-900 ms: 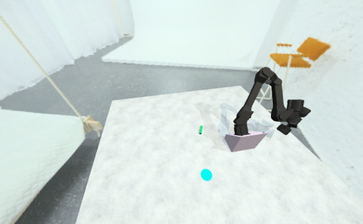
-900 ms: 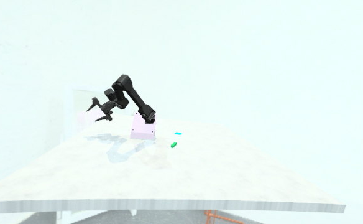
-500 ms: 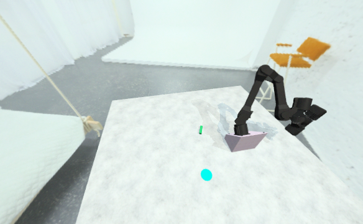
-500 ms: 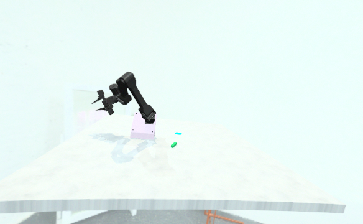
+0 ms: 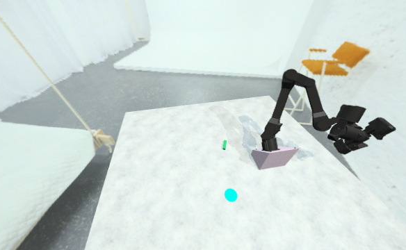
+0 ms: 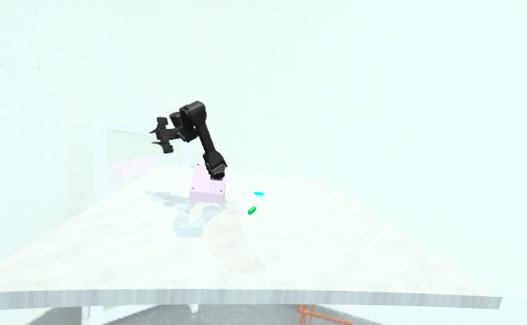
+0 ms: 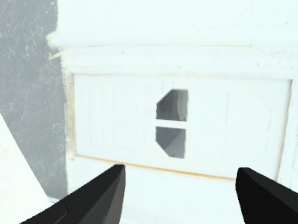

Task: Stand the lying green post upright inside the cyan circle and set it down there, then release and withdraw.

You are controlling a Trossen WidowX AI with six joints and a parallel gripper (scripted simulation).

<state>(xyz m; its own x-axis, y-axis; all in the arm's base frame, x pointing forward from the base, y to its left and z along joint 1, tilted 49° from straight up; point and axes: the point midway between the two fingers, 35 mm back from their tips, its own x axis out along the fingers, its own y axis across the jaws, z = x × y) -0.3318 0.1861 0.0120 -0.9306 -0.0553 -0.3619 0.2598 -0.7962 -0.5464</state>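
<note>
My gripper tip is now 550 mm short of the green post, 280 mm to the left of it and 240 mm above it. Also, from my gripper tip: cyan circle: 610 mm ahead, 250 mm below, 10 mm to the left.
</note>
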